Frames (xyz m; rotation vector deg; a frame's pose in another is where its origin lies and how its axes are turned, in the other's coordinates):
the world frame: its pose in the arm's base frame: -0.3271 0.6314 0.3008 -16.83 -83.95 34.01
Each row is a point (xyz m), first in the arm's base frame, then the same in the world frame.
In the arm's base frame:
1: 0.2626 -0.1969 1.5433
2: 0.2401 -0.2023 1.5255
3: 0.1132 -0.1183 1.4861
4: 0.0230 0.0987 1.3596
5: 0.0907 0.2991 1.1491
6: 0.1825 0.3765 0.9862
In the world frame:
1: 0.5945 -1.4586 -0.3110
2: 0.5766 -1.4492 -0.2899
3: 0.5893 -1.3341 -0.1835
4: 0.6007 -1.0704 -0.1443
5: 0.5321 -0.8066 -0.2660
6: 0.4369 -0.6743 -0.3859

